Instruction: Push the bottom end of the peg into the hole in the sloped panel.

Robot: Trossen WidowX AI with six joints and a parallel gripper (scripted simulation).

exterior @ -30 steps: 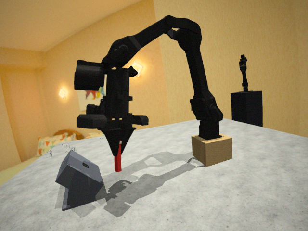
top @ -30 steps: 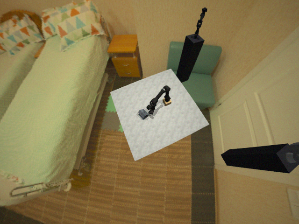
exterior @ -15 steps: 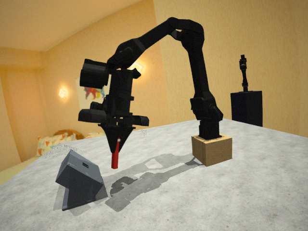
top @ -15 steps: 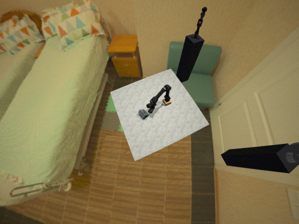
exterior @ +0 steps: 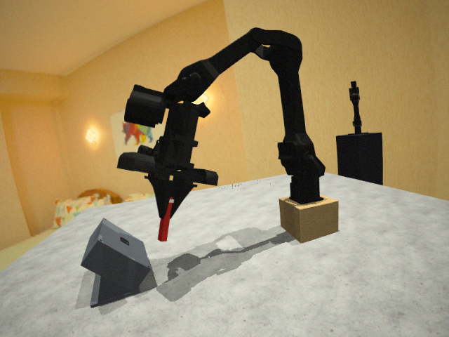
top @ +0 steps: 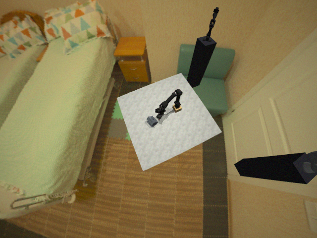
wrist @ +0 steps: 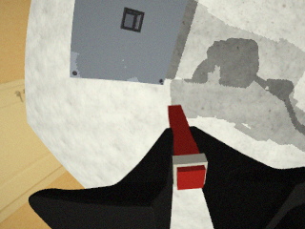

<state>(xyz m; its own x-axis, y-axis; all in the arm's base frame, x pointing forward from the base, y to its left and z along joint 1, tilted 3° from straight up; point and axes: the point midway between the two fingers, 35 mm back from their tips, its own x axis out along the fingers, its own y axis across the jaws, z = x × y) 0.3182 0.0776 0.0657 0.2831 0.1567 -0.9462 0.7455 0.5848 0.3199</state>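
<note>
My gripper tip is now 120 mm short of the grey sloped panel, 30 mm to the left of it and 70 mm above it. The rest, counted from my gripper tip: red square-sided peg 10 mm behind, 20 mm above.
</note>
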